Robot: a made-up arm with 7 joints. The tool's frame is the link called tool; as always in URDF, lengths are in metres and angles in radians. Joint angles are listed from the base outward.
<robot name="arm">
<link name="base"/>
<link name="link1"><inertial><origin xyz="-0.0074 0.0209 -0.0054"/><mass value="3.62"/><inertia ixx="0.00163" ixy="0" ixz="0" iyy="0.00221" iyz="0.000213" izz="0.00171"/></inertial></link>
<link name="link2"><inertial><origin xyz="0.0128 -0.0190 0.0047"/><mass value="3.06"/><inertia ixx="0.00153" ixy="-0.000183" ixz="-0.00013" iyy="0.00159" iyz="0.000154" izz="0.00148"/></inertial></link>
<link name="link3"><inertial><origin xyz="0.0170 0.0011 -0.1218"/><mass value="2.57"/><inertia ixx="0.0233" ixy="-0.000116" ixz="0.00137" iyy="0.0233" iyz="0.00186" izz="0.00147"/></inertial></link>
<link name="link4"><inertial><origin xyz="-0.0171 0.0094 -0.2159"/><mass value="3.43"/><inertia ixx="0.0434" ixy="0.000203" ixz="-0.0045" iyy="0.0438" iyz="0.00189" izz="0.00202"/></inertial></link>
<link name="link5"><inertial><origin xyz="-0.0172 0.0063 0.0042"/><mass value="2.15"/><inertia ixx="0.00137" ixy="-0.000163" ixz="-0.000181" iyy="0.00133" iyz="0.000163" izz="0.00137"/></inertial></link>
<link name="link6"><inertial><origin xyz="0.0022 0.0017 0.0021"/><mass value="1.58"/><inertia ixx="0.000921" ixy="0" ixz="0" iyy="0.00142" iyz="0" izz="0.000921"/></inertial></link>
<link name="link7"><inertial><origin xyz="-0.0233 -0.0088 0.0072"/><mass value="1.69"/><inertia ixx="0.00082" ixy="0" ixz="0" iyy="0.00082" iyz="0" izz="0.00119"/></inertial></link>
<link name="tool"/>
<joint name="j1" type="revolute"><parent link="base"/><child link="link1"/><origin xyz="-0.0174 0.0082 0.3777"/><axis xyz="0 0.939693 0.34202"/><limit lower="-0.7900" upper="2.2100"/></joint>
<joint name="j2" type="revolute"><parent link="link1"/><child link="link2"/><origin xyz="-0.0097 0.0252 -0.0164"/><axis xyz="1 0 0"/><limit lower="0.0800" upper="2.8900"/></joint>
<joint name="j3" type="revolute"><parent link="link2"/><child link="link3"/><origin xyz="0.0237 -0.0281 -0.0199"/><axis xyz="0 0 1"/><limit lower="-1.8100" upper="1.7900"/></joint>
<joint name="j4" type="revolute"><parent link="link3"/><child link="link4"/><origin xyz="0.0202 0.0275 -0.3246"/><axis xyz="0 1 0"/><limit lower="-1.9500" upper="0.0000"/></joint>
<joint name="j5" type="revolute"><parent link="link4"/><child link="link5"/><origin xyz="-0.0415 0.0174 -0.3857"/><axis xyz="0 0 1"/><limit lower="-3.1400" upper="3.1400"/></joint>
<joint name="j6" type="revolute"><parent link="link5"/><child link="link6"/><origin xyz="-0.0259 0.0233 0.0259"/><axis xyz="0 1 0"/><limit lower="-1.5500" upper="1.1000"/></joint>
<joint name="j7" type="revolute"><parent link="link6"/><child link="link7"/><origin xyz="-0.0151 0.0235 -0.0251"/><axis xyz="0 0 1"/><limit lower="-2.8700" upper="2.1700"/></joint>
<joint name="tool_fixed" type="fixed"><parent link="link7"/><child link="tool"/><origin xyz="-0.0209 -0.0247 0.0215" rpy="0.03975 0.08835 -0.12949"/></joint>
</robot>
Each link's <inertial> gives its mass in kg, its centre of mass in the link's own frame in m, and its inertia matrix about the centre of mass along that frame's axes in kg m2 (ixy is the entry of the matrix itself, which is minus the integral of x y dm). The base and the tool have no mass. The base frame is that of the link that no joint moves.
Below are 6 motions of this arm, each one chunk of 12 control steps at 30 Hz.
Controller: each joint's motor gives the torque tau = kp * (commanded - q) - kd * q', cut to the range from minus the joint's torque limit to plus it. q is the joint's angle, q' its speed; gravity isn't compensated. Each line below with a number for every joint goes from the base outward.
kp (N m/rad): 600 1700 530 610 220 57 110
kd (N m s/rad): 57 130 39 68 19 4.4 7
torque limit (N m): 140 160 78 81 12 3.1 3.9
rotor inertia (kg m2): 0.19 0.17 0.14 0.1 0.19 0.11 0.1
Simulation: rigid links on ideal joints. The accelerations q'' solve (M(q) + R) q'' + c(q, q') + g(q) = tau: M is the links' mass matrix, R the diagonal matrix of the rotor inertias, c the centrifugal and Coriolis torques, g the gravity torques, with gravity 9.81 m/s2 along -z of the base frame. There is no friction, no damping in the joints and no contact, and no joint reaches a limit. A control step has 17 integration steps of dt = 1/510 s. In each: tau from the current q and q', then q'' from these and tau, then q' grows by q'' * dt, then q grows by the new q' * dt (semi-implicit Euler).
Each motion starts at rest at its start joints. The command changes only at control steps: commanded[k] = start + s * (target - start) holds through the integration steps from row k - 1 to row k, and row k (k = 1, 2, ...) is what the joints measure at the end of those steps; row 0 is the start. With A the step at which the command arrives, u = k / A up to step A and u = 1 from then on. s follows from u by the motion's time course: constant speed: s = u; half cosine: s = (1 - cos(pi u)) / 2; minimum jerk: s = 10 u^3 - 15 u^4 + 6 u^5; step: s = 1 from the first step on.
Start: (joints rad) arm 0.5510 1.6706 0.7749 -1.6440 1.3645 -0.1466 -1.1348
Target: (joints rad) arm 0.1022 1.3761 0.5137 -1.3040 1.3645 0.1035 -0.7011
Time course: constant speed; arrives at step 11
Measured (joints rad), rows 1 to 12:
1: 0.5396 1.6606 0.7616 -1.6415 1.3655 -0.1425 -1.1222
2: 0.5235 1.6424 0.7366 -1.6311 1.3676 -0.1310 -1.0961
3: 0.5028 1.6189 0.7072 -1.6132 1.3695 -0.1132 -1.0628
4: 0.4779 1.5926 0.6774 -1.5900 1.3710 -0.0916 -1.0262
5: 0.4490 1.5651 0.6490 -1.5634 1.3718 -0.0683 -0.9882
6: 0.4168 1.5373 0.6225 -1.5347 1.3721 -0.0446 -0.9496
7: 0.3819 1.5095 0.5977 -1.5047 1.3721 -0.0210 -0.9107
8: 0.3451 1.4819 0.5742 -1.4739 1.3718 0.0021 -0.8717
9: 0.3069 1.4545 0.5514 -1.4426 1.3714 0.0249 -0.8326
10: 0.2679 1.4272 0.5290 -1.4110 1.3709 0.0476 -0.7936
11: 0.2285 1.3999 0.5067 -1.3791 1.3704 0.0701 -0.7544
12: 0.2025 1.3801 0.4872 -1.3542 1.3706 0.0881 -0.7274

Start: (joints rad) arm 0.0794 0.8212 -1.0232 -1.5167 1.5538 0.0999 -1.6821
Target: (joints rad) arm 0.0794 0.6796 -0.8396 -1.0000 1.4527 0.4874 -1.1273
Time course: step
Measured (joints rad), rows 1 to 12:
1: 0.0828 0.7605 -0.9719 -1.4152 1.5348 0.1195 -1.6568
2: 0.0790 0.7225 -0.9322 -1.3062 1.5071 0.1645 -1.5868
3: 0.0787 0.7044 -0.9012 -1.2208 1.4863 0.2341 -1.4756
4: 0.0814 0.6955 -0.8799 -1.1558 1.4722 0.3206 -1.3354
5: 0.0864 0.6903 -0.8672 -1.1075 1.4635 0.3917 -1.2282
6: 0.0925 0.6863 -0.8610 -1.0724 1.4583 0.4373 -1.1661
7: 0.0983 0.6828 -0.8587 -1.0472 1.4555 0.4623 -1.1427
8: 0.1031 0.6797 -0.8584 -1.0293 1.4539 0.4742 -1.1347
9: 0.1064 0.6770 -0.8587 -1.0169 1.4532 0.4790 -1.1313
10: 0.1081 0.6748 -0.8591 -1.0083 1.4529 0.4803 -1.1297
11: 0.1083 0.6731 -0.8591 -1.0025 1.4529 0.4803 -1.1290
12: 0.1075 0.6719 -0.8588 -0.9986 1.4529 0.4799 -1.1286

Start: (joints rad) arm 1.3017 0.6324 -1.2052 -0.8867 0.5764 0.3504 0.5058
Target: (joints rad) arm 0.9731 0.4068 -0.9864 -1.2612 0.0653 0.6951 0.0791
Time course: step
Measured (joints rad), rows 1 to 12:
1: 1.2911 0.5858 -1.1406 -0.8657 0.5477 0.3725 0.4759
2: 1.2433 0.5364 -1.0925 -0.9082 0.4663 0.4289 0.3937
3: 1.1719 0.4889 -1.0582 -0.9924 0.3426 0.5089 0.2719
4: 1.0856 0.4478 -1.0315 -1.0699 0.2440 0.5793 0.1760
5: 1.0019 0.4198 -1.0059 -1.1338 0.1768 0.6248 0.1235
6: 0.9335 0.4041 -0.9822 -1.1824 0.1314 0.6506 0.0995
7: 0.8863 0.3970 -0.9636 -1.2170 0.1015 0.6647 0.0879
8: 0.8606 0.3950 -0.9521 -1.2395 0.0826 0.6725 0.0822
9: 0.8528 0.3956 -0.9478 -1.2526 0.0715 0.6771 0.0794
10: 0.8577 0.3973 -0.9491 -1.2587 0.0657 0.6799 0.0782
11: 0.8702 0.3991 -0.9538 -1.2603 0.0633 0.6818 0.0778
12: 0.8858 0.4008 -0.9599 -1.2593 0.0627 0.6830 0.0779

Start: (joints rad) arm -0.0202 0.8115 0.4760 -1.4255 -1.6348 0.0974 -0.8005
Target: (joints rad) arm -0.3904 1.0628 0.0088 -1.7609 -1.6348 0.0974 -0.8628
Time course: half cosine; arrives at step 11
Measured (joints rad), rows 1 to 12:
1: -0.0169 0.8097 0.4693 -1.4228 -1.6344 0.0978 -0.8006
2: -0.0110 0.8098 0.4510 -1.4198 -1.6332 0.0986 -0.8014
3: -0.0095 0.8160 0.4221 -1.4216 -1.6316 0.0994 -0.8036
4: -0.0175 0.8300 0.3826 -1.4313 -1.6301 0.1001 -0.8077
5: -0.0376 0.8515 0.3329 -1.4502 -1.6291 0.1005 -0.8137
6: -0.0700 0.8790 0.2750 -1.4780 -1.6288 0.1001 -0.8213
7: -0.1123 0.9100 0.2123 -1.5133 -1.6295 0.0988 -0.8299
8: -0.1605 0.9416 0.1496 -1.5533 -1.6310 0.0970 -0.8387
9: -0.2096 0.9711 0.0925 -1.5947 -1.6331 0.0950 -0.8471
10: -0.2541 0.9960 0.0457 -1.6339 -1.6354 0.0933 -0.8541
11: -0.2897 1.0143 0.0132 -1.6671 -1.6376 0.0922 -0.8592
12: -0.3142 1.0265 -0.0058 -1.6925 -1.6393 0.0920 -0.8622

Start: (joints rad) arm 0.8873 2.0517 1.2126 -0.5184 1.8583 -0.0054 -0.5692
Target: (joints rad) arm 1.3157 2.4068 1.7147 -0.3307 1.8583 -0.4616 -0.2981
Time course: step
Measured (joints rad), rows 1 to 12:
1: 1.0188 2.1049 1.3620 -0.4461 1.8551 -0.0142 -0.5508
2: 1.1081 2.1846 1.4949 -0.3917 1.8488 -0.0463 -0.5015
3: 1.1723 2.2607 1.5762 -0.3731 1.8500 -0.1075 -0.4231
4: 1.2226 2.3210 1.6237 -0.3706 1.8556 -0.1970 -0.3615
5: 1.2619 2.3633 1.6513 -0.3720 1.8611 -0.2956 -0.3275
6: 1.2918 2.3897 1.6678 -0.3719 1.8647 -0.3687 -0.3107
7: 1.3139 2.4040 1.6781 -0.3690 1.8663 -0.4124 -0.3031
8: 1.3297 2.4102 1.6849 -0.3637 1.8664 -0.4349 -0.3000
9: 1.3404 2.4117 1.6897 -0.3572 1.8657 -0.4450 -0.2990
10: 1.3474 2.4109 1.6932 -0.3506 1.8646 -0.4490 -0.2989
11: 1.3518 2.4094 1.6958 -0.3446 1.8636 -0.4502 -0.2991
12: 1.3543 2.4079 1.6977 -0.3397 1.8627 -0.4505 -0.2993

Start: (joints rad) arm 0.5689 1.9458 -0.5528 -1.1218 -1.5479 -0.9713 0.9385
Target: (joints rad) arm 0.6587 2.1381 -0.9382 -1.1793 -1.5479 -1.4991 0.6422
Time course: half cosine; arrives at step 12
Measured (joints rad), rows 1 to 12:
1: 0.5692 1.9431 -0.5568 -1.1267 -1.5482 -0.9728 0.9364
2: 0.5733 1.9417 -0.5700 -1.1351 -1.5494 -0.9805 0.9293
3: 0.5801 1.9447 -0.5920 -1.1436 -1.5506 -0.9988 0.9157
4: 0.5886 1.9531 -0.6216 -1.1519 -1.5515 -1.0298 0.8949
5: 0.5979 1.9665 -0.6573 -1.1599 -1.5522 -1.0729 0.8675
6: 0.6076 1.9840 -0.6976 -1.1678 -1.5525 -1.1263 0.8349
7: 0.6177 2.0042 -0.7407 -1.1755 -1.5527 -1.1868 0.7993
8: 0.6279 2.0255 -0.7844 -1.1827 -1.5527 -1.2504 0.7630
9: 0.6380 2.0463 -0.8264 -1.1893 -1.5526 -1.3131 0.7285
10: 0.6473 2.0652 -0.8642 -1.1950 -1.5525 -1.3706 0.6980
11: 0.6555 2.0809 -0.8953 -1.1996 -1.5524 -1.4190 0.6737
12: 0.6619 2.0922 -0.9176 -1.2028 -1.5523 -1.4550 0.6571

